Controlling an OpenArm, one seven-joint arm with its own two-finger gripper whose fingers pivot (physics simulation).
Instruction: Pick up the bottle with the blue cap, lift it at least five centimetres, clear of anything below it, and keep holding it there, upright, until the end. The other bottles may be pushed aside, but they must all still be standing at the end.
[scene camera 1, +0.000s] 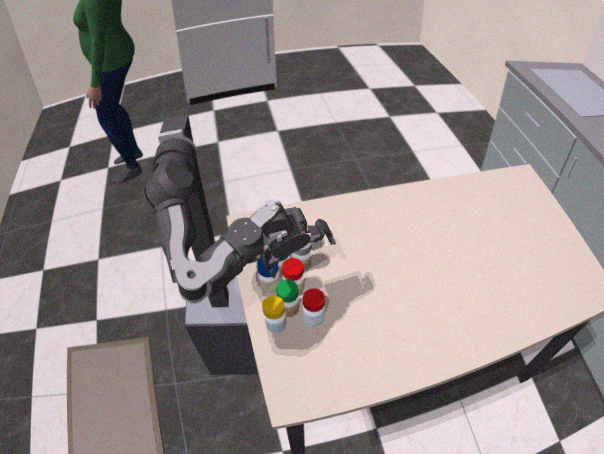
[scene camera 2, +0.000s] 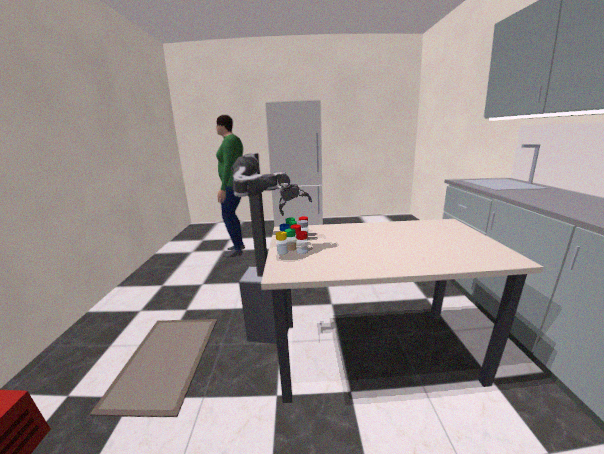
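Observation:
The bottle with the blue cap (scene camera 1: 268, 284) (scene camera 2: 284, 228) stands upright on the table (scene camera 1: 440, 280) (scene camera 2: 400, 250), at the left edge of the bottle group. Its cap is partly covered by a finger in scene camera 1, and its body is mostly hidden in scene camera 2. My gripper (scene camera 1: 301, 257) (scene camera 2: 296, 207) is open and empty, above the rear part of the group, with its fingers spread and pointing down. In scene camera 2 its fingertips are above the caps. A red-capped bottle (scene camera 1: 292, 270) (scene camera 2: 296, 229) stands close to the right of the blue-capped one.
Bottles with yellow (scene camera 1: 274, 309) (scene camera 2: 281, 245), green (scene camera 1: 287, 292) and dark red (scene camera 1: 313, 301) (scene camera 2: 301, 244) caps stand in front. Behind stand a grey-capped bottle (scene camera 1: 303, 256), a green-capped one (scene camera 2: 291, 221) and another red-capped one (scene camera 2: 303, 220). A person (scene camera 1: 107, 55) (scene camera 2: 230, 165) stands behind the arm.

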